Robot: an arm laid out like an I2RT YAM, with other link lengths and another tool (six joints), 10 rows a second.
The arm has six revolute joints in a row. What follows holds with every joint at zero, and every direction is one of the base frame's.
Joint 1 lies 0.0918 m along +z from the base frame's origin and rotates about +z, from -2.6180 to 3.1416 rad.
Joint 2 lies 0.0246 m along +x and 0.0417 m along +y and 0.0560 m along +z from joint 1 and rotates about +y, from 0.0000 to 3.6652 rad.
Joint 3 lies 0.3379 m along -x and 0.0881 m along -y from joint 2 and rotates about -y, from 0.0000 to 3.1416 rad.
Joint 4 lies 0.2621 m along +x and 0.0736 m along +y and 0.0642 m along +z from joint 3 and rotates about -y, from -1.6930 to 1.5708 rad.
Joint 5 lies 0.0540 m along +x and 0.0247 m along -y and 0.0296 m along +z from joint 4 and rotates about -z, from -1.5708 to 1.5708 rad.
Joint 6 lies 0.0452 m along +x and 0.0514 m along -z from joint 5 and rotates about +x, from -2.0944 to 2.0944 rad.
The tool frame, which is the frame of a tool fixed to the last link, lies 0.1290 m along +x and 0.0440 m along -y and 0.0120 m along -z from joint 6; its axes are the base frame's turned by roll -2.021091, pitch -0.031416 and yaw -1.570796 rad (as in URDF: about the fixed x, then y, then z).
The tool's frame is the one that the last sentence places.
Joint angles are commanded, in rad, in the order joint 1, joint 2, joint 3, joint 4, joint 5, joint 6. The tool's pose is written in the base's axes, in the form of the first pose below.
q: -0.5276, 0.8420, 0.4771, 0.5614, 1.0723, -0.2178
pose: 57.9 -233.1 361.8 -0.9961 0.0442 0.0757 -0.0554 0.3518 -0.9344
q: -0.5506, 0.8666, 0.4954, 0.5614, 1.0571, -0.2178
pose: 60.2 -238.3 365.4 -0.9952 0.0522 0.0826 -0.0590 0.3530 -0.9338
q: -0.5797, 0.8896, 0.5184, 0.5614, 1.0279, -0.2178
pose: 63.2 -244.8 371.3 -0.9949 0.0530 0.0853 -0.0616 0.3487 -0.9352
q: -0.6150, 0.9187, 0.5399, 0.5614, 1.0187, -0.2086
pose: 62.2 -251.7 374.4 -0.9934 0.0780 0.0836 -0.0510 0.3523 -0.9345
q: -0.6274, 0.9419, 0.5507, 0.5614, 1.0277, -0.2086
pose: 62.2 -255.3 374.2 -0.9908 0.0984 0.0934 -0.0519 0.3613 -0.9310
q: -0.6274, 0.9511, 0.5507, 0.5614, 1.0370, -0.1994
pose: 62.4 -256.0 371.9 -0.9901 0.1062 0.0915 -0.0465 0.3671 -0.9290
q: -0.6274, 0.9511, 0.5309, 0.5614, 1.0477, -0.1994
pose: 59.8 -254.7 364.3 -0.9875 0.1153 0.1078 -0.0565 0.3796 -0.9234
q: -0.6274, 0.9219, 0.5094, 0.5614, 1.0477, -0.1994
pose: 53.7 -250.3 361.3 -0.9881 0.1158 0.1011 -0.0507 0.3754 -0.9255
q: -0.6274, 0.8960, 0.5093, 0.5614, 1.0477, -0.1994
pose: 49.2 -247.1 365.4 -0.9900 0.1172 0.0787 -0.0313 0.3613 -0.9319
